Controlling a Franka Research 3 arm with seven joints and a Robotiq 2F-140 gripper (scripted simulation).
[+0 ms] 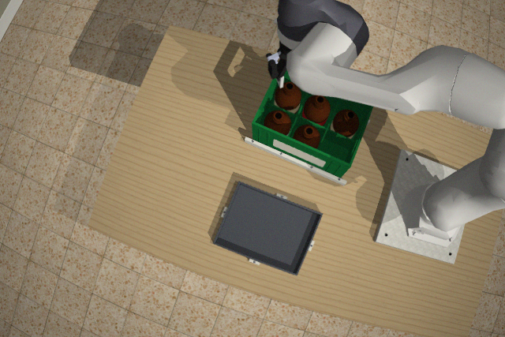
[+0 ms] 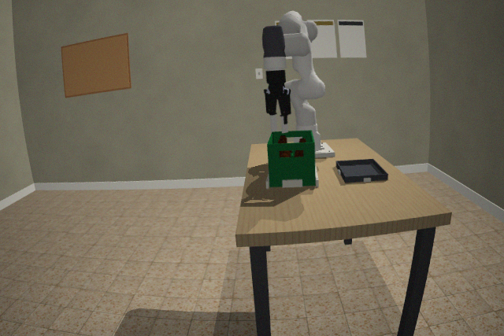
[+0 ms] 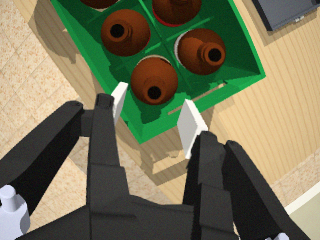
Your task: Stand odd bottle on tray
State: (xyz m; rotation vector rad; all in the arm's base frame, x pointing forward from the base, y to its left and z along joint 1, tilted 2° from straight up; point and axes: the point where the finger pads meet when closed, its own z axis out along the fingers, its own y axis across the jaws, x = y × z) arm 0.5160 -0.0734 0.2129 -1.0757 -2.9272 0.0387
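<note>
Right now my hand is 90 mm past the green crate, 40 mm to the right of it and 160 mm above it. Also, from my hand: glass bottle 100 mm behind, 80 mm to the left, 160 mm below; then dark grey tray 130 mm behind, 340 mm to the left, 230 mm below.
</note>
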